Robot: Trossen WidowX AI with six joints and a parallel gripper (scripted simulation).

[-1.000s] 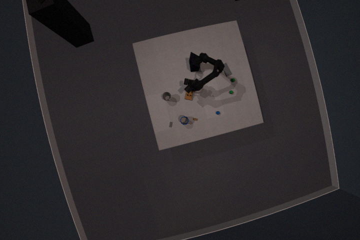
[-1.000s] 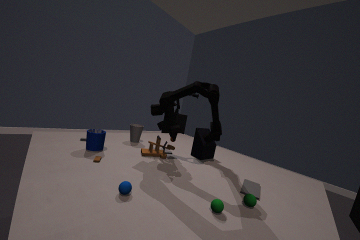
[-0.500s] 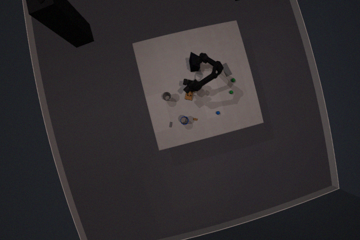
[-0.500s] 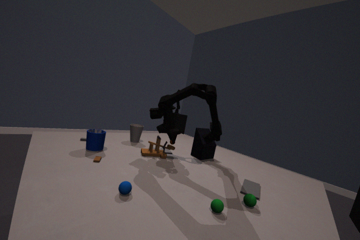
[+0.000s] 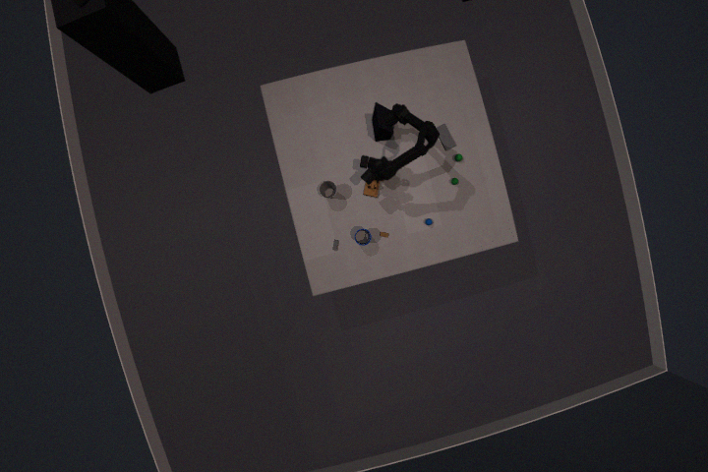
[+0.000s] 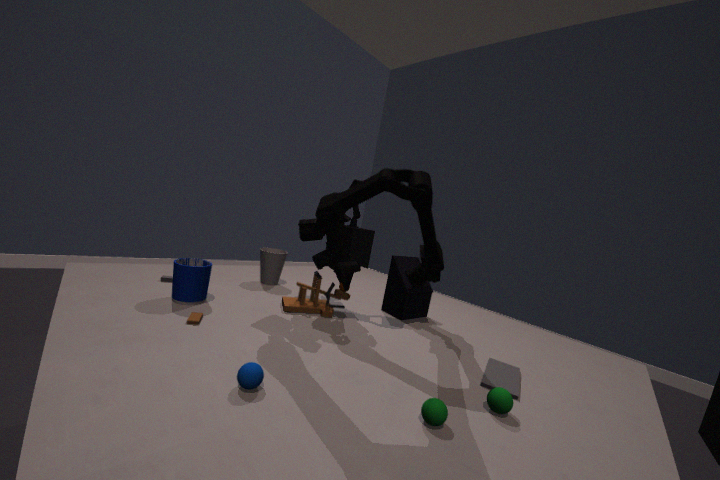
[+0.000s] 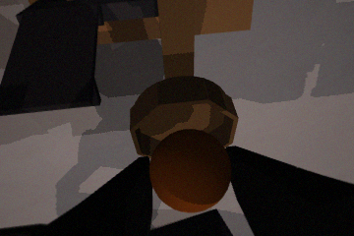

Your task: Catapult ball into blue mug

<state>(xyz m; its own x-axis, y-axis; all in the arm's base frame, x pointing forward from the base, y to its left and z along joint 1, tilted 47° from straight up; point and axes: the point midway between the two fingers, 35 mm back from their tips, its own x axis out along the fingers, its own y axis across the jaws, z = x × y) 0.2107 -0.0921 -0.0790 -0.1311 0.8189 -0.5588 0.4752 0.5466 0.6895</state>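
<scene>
Right now my gripper tip is 1 cm below the orange ball. Round my gripper tip: catapult frame 8 cm ahead, 4 cm to the right, 1 cm above; grey cup 30 cm to the right, 6 cm ahead, 4 cm below; wooden catapult 6 cm ahead, 2 cm below, 1 cm to the right.
</scene>
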